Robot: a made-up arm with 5 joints. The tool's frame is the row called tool.
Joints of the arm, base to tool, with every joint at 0 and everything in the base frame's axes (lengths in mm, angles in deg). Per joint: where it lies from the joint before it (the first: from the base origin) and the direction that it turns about. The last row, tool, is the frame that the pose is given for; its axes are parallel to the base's.
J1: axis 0 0 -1 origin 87.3 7.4 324.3
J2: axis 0 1 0 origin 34.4 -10.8 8
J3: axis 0 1 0 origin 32.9 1.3 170.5
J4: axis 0 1 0 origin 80.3 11.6 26.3
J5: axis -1 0 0 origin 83.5 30.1 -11.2
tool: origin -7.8 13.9 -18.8
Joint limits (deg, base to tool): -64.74..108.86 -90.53..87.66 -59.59..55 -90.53..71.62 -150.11..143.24
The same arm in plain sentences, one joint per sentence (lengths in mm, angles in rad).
The arm has five revolute joints in a row. What follows holds with every joint at zero, and every direction is one of the base frame's. Joint 1 sits 87.3 mm along +x and 7.4 mm along +y and 324.3 mm along +z from the base frame's origin and turns about -z, from -1.1299 to 1.9 rad. Joint 2 sits 34.4 mm along +x and 10.8 mm along -y and 8 mm along +z from joint 1 and turns about +y, from -1.58 to 1.53 rad. Joint 3 sits 32.9 mm along +x and 1.3 mm along +y and 170.5 mm along +z from joint 2 and turns about +y, from -1.04 to 0.9599 rad. Joint 4 sits 80.3 mm along +x and 11.6 mm along +y and 26.3 mm along +z from joint 3 and turns about +y, from -1.58 to 1.25 rad. Joint 5 sits 83.5 mm along +x and 30.1 mm along +y and 11.2 mm along -z from joint 4 and turns about -x, from -2.6199 to 2.5 rad. The tool frame, which is the frame that the pose is given for, sits 7.8 mm along -x and 13.9 mm along +y and 18.8 mm along -z from joint 5; its axes are parallel to the base frame's.
